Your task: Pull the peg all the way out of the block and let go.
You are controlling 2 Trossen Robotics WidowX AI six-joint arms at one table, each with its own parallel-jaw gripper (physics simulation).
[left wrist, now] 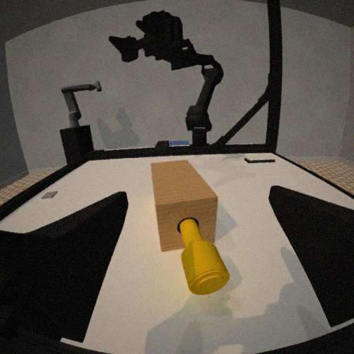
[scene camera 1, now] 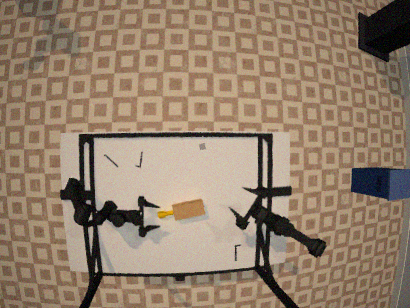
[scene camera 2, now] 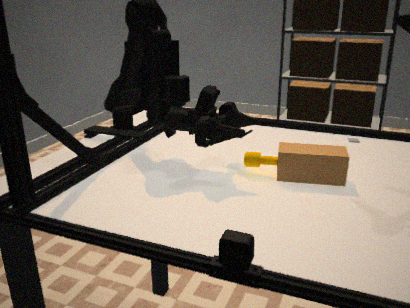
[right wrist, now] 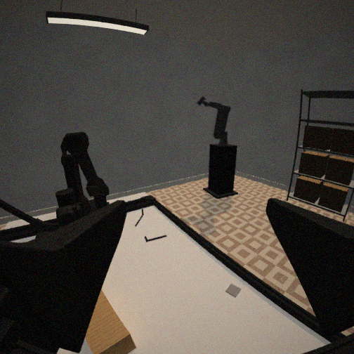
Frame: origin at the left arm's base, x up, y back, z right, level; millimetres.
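Seen in the pictures: left gripper, fingertip midpoint: (scene camera 1: pixel 160 216) (scene camera 2: pixel 251 126); right gripper, fingertip midpoint: (scene camera 1: pixel 235 197) (scene camera 2: pixel 407 18); left arm's base, link origin: (scene camera 1: pixel 75 186) (scene camera 2: pixel 123 128).
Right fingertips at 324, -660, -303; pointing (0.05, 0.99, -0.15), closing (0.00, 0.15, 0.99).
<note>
Offsets run from my right fingertips to a thing's top centre, as dx, dy, dz. "spot": to the spot under its first point.
A yellow peg {-292, +166, +211} (scene camera 1: pixel 164 214) (scene camera 2: pixel 253 159) (left wrist: pixel 205 267) lies level, its thick head outside and its thin shaft running into the dark-rimmed hole in the end of a brown wooden block {-275, +95, +160} (scene camera 1: pixel 189 209) (scene camera 2: pixel 312 164) (left wrist: pixel 175 182) (right wrist: pixel 107 330). How deep the shaft goes is hidden. My left gripper (scene camera 1: pixel 159 216) (scene camera 2: pixel 240 134) (left wrist: pixel 199 195) is open and empty. It hangs above the table at the peg's head end, with the head between the finger lines in the left wrist view. My right gripper (scene camera 1: pixel 237 198) (right wrist: pixel 198 206) is open and empty, raised to the right of the block, apart from it.
A small grey square {spot: -340, +156, -150} (scene camera 1: pixel 202 146) (left wrist: pixel 49 195) (right wrist: pixel 233 290) lies near the table's far edge. Thin black angled pieces {-337, +415, +38} (scene camera 1: pixel 140 160) (right wrist: pixel 155 238) lie on the white table. A black frame (scene camera 1: pixel 175 135) (scene camera 2: pixel 125 250) borders the table, with a dark box-shaped part {spot: -302, -26, +533} (scene camera 2: pixel 236 248) on its near rail.
</note>
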